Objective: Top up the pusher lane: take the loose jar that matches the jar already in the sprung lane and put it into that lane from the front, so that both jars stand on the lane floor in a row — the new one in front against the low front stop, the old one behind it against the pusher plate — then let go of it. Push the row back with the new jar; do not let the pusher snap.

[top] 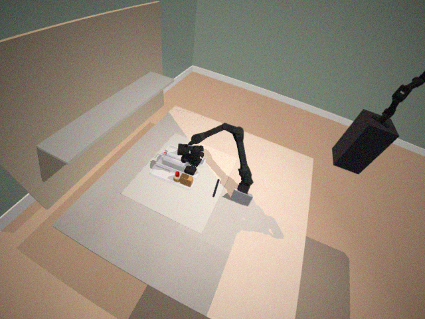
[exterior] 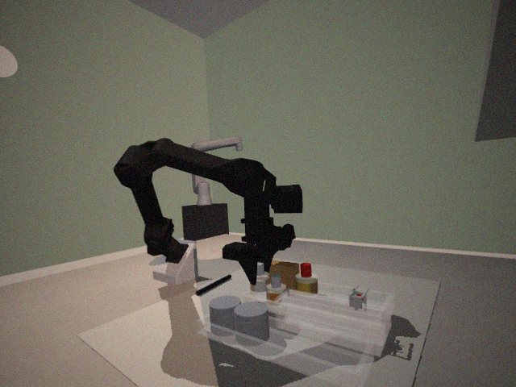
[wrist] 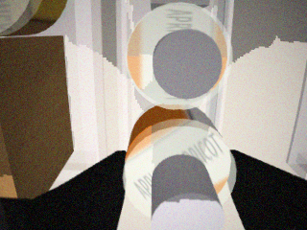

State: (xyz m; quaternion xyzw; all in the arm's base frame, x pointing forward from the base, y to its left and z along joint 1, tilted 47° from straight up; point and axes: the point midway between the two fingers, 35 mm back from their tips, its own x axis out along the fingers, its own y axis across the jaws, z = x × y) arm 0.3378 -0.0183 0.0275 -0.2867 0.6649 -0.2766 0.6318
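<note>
Right now the brown box is 8 cm to the left of my gripper tip, 1 cm below it and 1 cm ahead of it. The rest, counted from my gripper tip: grey pusher plate 16 cm ahead, 3 cm to the right; clear pusher lane 15 cm ahead, 3 cm below, 2 cm to the right; black stick 17 cm behind, 4 cm below, 3 cm to the left.
</note>
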